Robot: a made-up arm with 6 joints. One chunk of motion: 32 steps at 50 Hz.
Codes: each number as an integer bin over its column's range. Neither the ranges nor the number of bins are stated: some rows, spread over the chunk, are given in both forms.
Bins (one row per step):
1: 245 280 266 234 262 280
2: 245 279 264 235 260 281
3: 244 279 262 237 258 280
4: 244 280 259 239 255 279
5: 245 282 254 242 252 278
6: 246 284 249 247 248 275
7: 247 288 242 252 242 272
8: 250 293 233 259 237 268
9: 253 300 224 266 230 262
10: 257 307 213 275 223 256
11: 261 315 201 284 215 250
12: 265 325 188 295 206 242
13: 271 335 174 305 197 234
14: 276 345 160 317 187 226
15: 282 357 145 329 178 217
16: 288 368 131 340 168 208
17: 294 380 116 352 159 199
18: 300 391 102 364 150 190
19: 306 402 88 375 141 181
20: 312 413 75 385 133 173
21: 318 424 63 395 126 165
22: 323 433 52 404 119 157
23: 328 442 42 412 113 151
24: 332 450 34 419 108 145
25: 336 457 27 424 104 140
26: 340 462 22 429 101 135
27: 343 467 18 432 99 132
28: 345 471 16 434 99 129
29: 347 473 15 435 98 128
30: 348 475 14 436 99 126
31: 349 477 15 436 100 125
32: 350 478 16 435 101 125
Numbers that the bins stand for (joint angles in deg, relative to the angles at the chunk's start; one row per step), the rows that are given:
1: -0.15 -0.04 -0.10 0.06 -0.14 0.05
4: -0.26 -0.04 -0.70 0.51 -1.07 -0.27
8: 0.40 0.47 -2.94 2.32 -3.46 -3.89
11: 1.60 1.33 -5.69 4.57 -6.39 -9.81
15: 3.90 2.97 -10.51 8.62 -11.31 -20.66
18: 5.88 4.30 -14.22 11.77 -15.04 -29.53
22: 8.40 5.95 -18.52 15.37 -19.16 -40.38
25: 9.82 6.89 -20.68 17.17 -21.16 -45.97
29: 11.03 7.51 -21.71 18.16 -21.96 -49.92
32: 11.36 7.71 -21.62 18.16 -21.56 -50.90
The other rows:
2: -0.15 -0.08 -0.27 0.15 -0.40 0.38
3: -0.26 -0.08 -0.44 0.33 -0.67 0.05
5: -0.15 0.04 -1.13 0.78 -1.47 -0.60
6: -0.04 0.12 -1.56 1.23 -2.00 -1.59
7: 0.07 0.27 -2.16 1.68 -2.80 -2.58
9: 0.73 0.74 -3.71 2.95 -4.39 -5.86
10: 1.16 1.02 -4.66 3.76 -5.32 -7.84
12: 2.04 1.72 -6.81 5.56 -7.59 -12.44
13: 2.70 2.11 -8.02 6.46 -8.78 -15.07
14: 3.25 2.50 -9.22 7.54 -10.12 -17.70
16: 4.56 3.40 -11.72 9.61 -12.64 -23.62
17: 5.22 3.87 -13.01 10.69 -13.84 -26.58
19: 6.53 4.73 -15.42 12.76 -16.24 -32.49
20: 7.19 5.16 -16.54 13.66 -17.30 -35.12
21: 7.85 5.59 -17.58 14.56 -18.23 -37.75
23: 8.95 6.30 -19.38 16.09 -19.96 -42.36
24: 9.38 6.61 -20.07 16.72 -20.63 -44.33
26: 10.26 7.08 -21.11 17.62 -21.56 -47.62
27: 10.59 7.28 -21.45 17.89 -21.83 -48.60
28: 10.81 7.43 -21.62 18.07 -21.83 -49.59
30: 11.14 7.59 -21.79 18.25 -21.83 -50.58
31: 11.25 7.67 -21.71 18.25 -21.69 -50.90

